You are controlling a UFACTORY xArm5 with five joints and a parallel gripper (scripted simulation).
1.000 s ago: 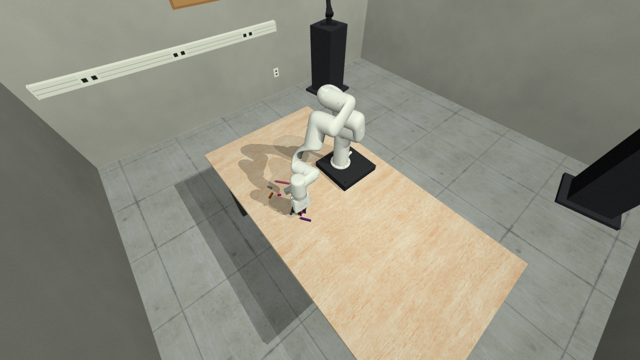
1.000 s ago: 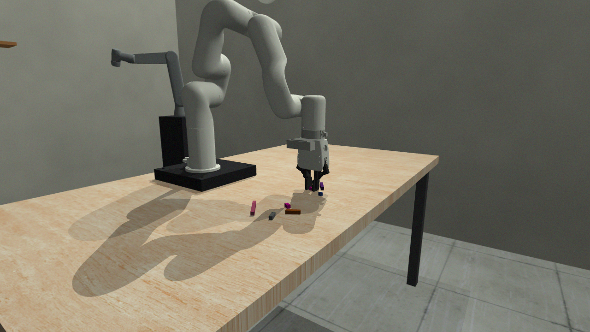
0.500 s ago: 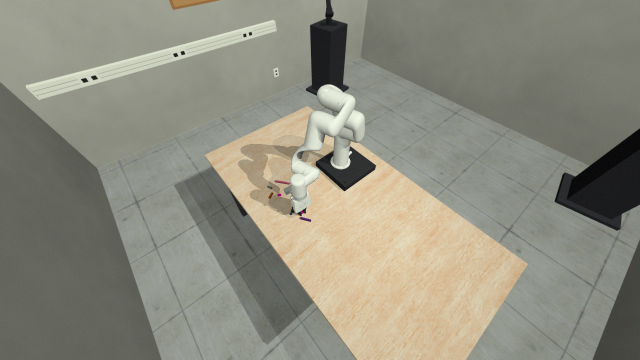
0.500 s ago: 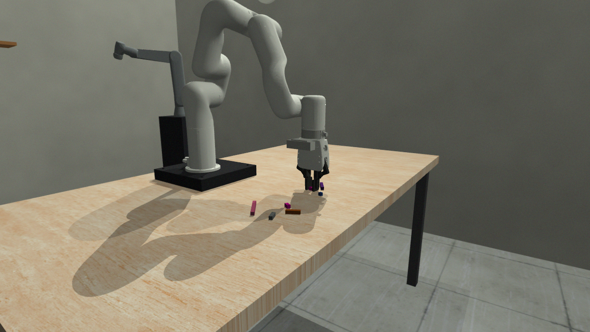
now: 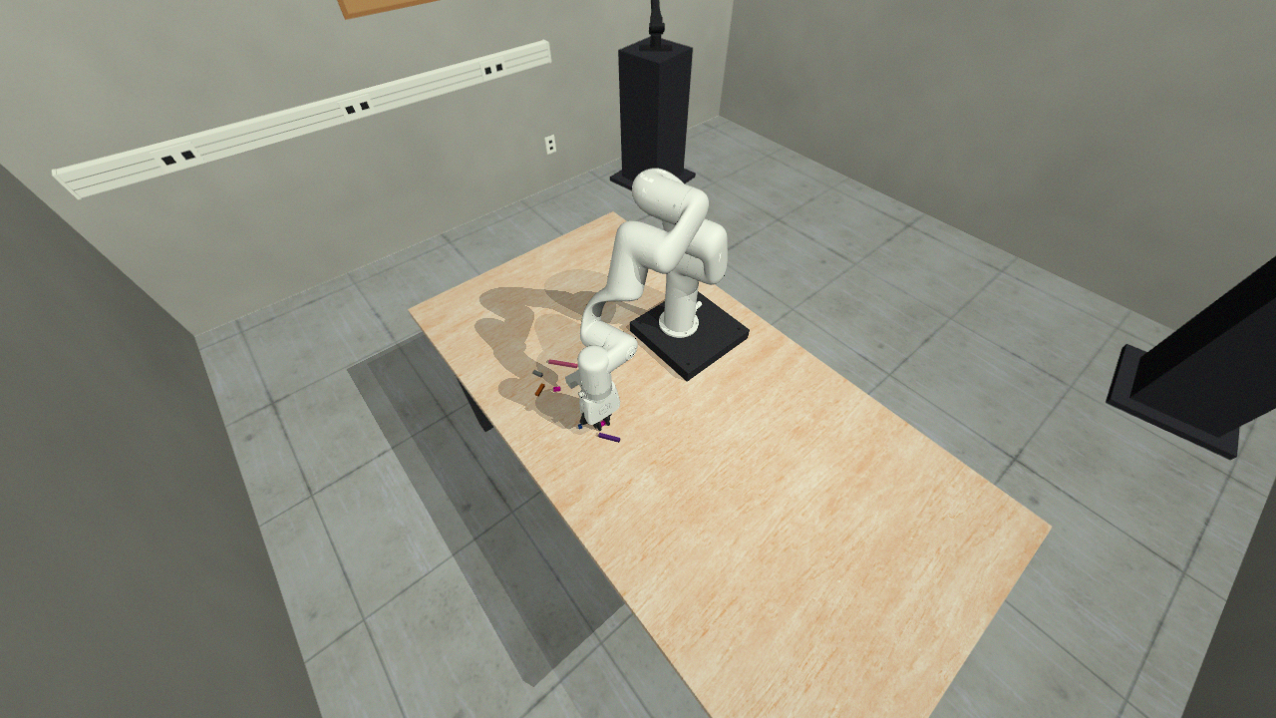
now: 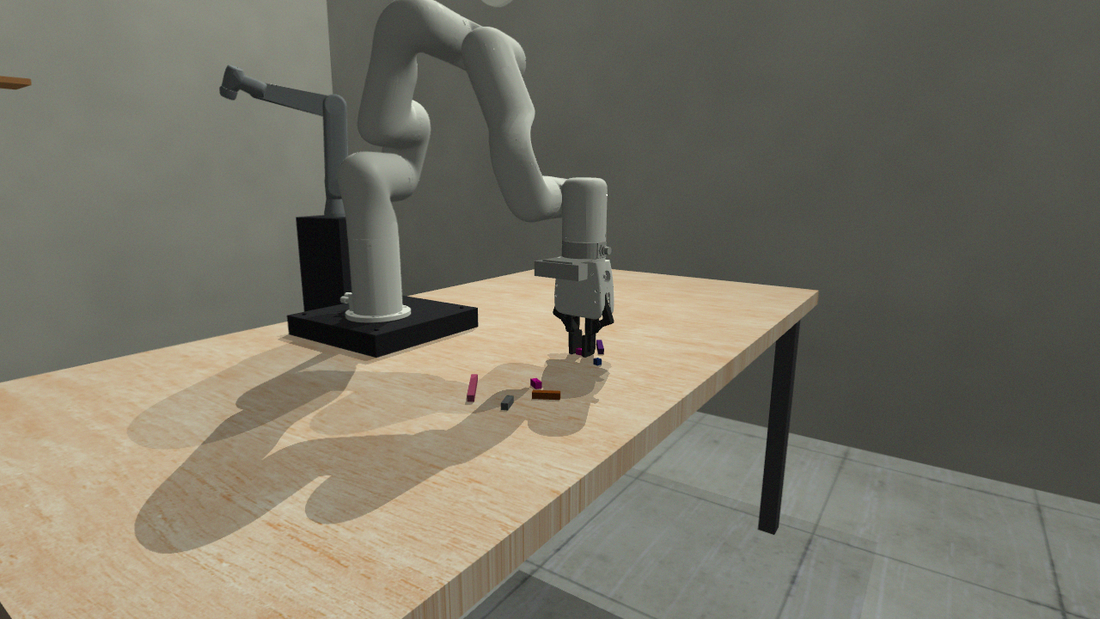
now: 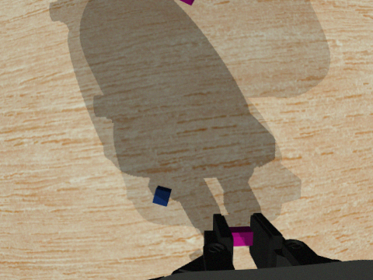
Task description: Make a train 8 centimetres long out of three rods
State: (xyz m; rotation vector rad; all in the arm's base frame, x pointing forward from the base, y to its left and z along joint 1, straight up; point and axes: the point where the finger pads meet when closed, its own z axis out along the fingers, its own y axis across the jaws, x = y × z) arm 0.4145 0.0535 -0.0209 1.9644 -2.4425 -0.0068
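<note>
My gripper is now 5 cm to the right of the purple rod, 2 cm short of it and 2 cm above it. Round my hand: orange rod 22 cm to the right, 3 cm ahead, 2 cm below; pink rod 24 cm to the right, 8 cm behind, 2 cm below; blue rod 4 cm to the right, 4 cm ahead, 2 cm below.
</note>
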